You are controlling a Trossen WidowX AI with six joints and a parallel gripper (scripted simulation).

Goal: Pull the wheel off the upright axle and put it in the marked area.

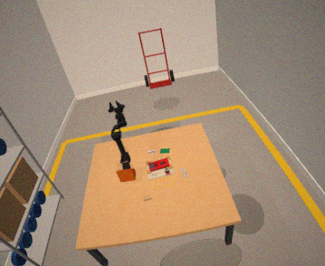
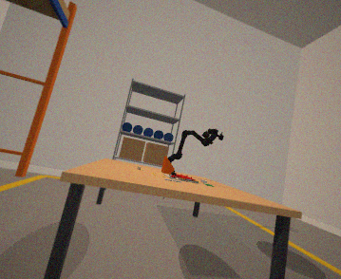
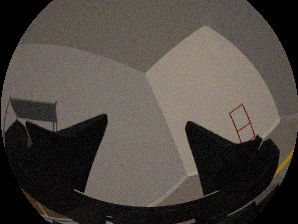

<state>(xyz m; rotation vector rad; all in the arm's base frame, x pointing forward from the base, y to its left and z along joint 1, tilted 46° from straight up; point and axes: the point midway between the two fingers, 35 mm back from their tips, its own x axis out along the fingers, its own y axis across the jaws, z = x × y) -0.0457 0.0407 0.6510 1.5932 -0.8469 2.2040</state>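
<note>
The dark wheel is 42 cm ahead of my gripper tip, 53 cm to the right of it and 54 cm below it.
</note>
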